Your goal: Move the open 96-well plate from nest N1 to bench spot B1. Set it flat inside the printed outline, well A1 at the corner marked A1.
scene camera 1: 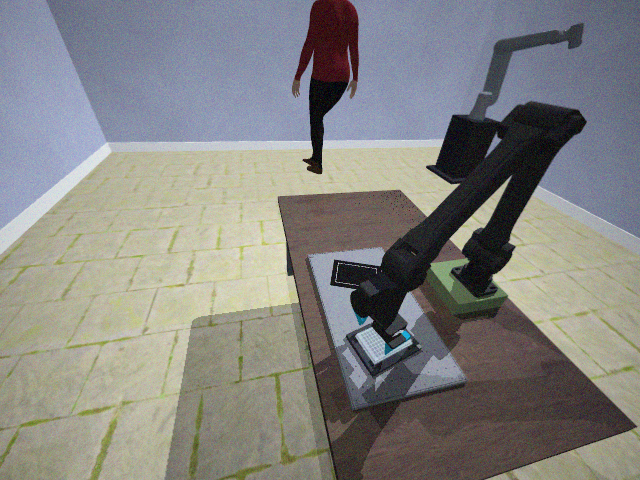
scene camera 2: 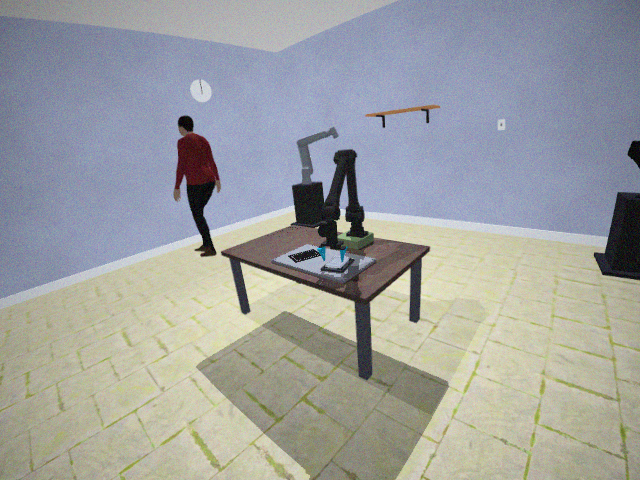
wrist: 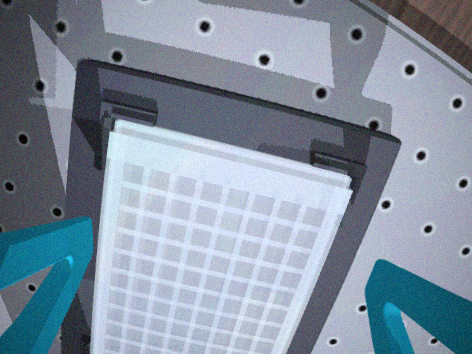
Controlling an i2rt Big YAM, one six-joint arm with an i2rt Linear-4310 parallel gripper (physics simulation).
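Pixels of known places: gripper, between the fingertips: (scene camera 1: 373, 338) (scene camera 2: 333, 261) (wrist: 232, 256); arm's base, origin of its link: (scene camera 1: 472, 281) (scene camera 2: 357, 234).
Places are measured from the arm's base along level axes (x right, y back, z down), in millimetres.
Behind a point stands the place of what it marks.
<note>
The white 96-well plate (scene camera 1: 373, 347) @[x -115, y -420, z 16 mm] (scene camera 2: 337, 262) @[x -112, y -397, z 15 mm] (wrist: 215, 240) @[x -103, y -410, z 15 mm] sits in the dark nest (scene camera 1: 374, 368) @[x -160, y -437, z 28 mm] (wrist: 225, 107) @[x -119, y -452, z 28 mm]. In the wrist view its far edge lies by two corner brackets, and its near end is cut off. My gripper (scene camera 1: 375, 333) @[x -97, y -413, z 5 mm] (scene camera 2: 333, 257) @[x -97, y -413, z 5 mm] (wrist: 232, 256) @[x -97, y -413, z 5 mm] is open and empty, its teal fingertips apart on either side of the plate's long sides. In the wrist view a gap shows between each finger and the plate. The black pad with the white outline (scene camera 1: 355, 273) @[x 164, y -343, z 38 mm] (scene camera 2: 303, 255) @[x 162, y -348, z 38 mm] lies on the same board, partly hidden by the arm in scene camera 1. No A1 marking is readable.
The grey perforated board (scene camera 1: 439, 373) @[x -212, y -280, z 40 mm] (scene camera 2: 284, 260) @[x 219, y -450, z 40 mm] (wrist: 425, 190) @[x -27, y -455, z 40 mm] carries nest and pad on the wooden table (scene camera 1: 336, 217) @[x 538, y -273, z 53 mm] (scene camera 2: 258, 246) @[x 598, y -320, z 53 mm]. The arm stands on a green block (scene camera 1: 447, 289) @[x -7, y -105, z 3 mm] (scene camera 2: 364, 240) @[x -72, y -39, z 18 mm] beside the board. A person in red (scene camera 1: 333, 46) (scene camera 2: 196, 160) is beyond the table.
</note>
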